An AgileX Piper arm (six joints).
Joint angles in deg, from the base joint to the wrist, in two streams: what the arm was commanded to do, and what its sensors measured. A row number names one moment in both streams.
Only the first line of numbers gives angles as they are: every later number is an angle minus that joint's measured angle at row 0.
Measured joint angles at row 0:
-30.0 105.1 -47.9 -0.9 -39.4 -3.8
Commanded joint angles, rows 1 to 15:
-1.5 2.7 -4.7 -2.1 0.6 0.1
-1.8 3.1 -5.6 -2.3 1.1 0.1
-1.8 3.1 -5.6 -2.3 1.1 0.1
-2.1 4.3 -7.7 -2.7 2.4 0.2
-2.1 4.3 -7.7 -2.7 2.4 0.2
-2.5 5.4 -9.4 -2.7 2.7 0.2
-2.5 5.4 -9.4 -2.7 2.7 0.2
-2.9 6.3 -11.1 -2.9 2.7 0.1
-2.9 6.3 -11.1 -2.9 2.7 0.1
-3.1 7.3 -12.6 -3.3 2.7 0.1
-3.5 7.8 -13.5 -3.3 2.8 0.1
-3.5 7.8 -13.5 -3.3 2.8 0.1
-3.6 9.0 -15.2 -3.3 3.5 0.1
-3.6 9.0 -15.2 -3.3 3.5 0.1
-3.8 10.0 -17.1 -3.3 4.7 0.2
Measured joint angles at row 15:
-5.1 8.7 -13.2 1.6 7.0 0.3
